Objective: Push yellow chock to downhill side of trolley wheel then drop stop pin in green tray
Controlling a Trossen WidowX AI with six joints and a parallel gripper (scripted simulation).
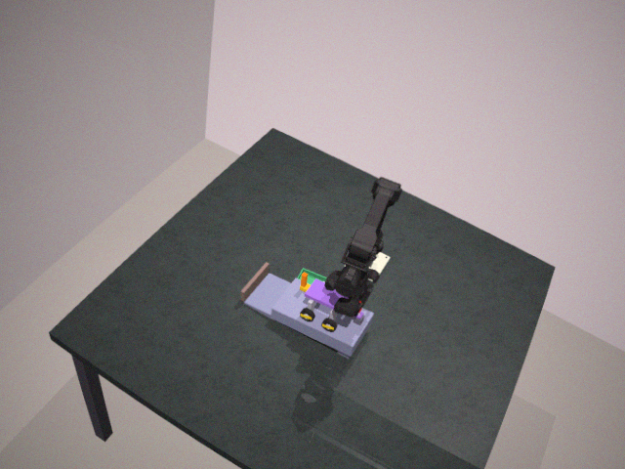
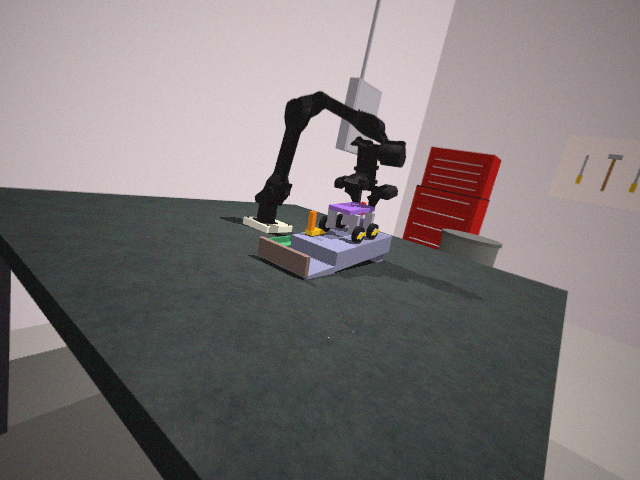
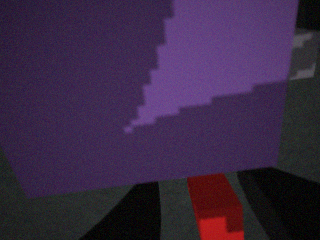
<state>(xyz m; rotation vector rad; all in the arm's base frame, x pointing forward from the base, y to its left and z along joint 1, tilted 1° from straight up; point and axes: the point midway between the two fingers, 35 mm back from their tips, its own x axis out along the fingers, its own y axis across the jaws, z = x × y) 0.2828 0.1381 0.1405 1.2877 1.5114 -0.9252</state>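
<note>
Right now my gripper tip is 7 cm past the green tray, 20 cm to the left of it and 13 cm above it. From my gripper tip the other things lie so: red-headed stop pin: right at my gripper tip; lavender ramp: 3 cm ahead, 9 cm to the right, 8 cm below; trolley: 3 cm ahead, 9 cm to the right, 2 cm below.
</note>
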